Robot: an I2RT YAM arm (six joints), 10 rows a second.
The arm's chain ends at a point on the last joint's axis. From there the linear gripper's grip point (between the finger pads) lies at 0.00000 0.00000 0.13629 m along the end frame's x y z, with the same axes.
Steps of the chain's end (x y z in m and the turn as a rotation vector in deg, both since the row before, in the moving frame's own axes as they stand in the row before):
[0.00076 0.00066 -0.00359 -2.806 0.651 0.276]
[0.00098 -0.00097 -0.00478 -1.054 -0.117 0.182]
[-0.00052 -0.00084 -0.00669 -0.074 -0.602 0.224]
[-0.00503 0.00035 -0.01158 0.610 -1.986 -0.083]
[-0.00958 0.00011 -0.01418 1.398 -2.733 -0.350]
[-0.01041 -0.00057 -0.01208 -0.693 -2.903 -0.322]
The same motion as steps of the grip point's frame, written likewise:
[0.00229 0.00734 -0.00376 -2.806 0.651 0.276]
[0.00070 0.00154 -0.00480 -1.054 -0.117 0.182]
[-0.00195 -0.00067 -0.00670 -0.074 -0.602 0.224]
[-0.00975 -0.00110 -0.01167 0.610 -1.986 -0.083]
[-0.01609 -0.00319 -0.01438 1.398 -2.733 -0.350]
[-0.01731 0.00110 -0.01226 -0.693 -2.903 -0.322]

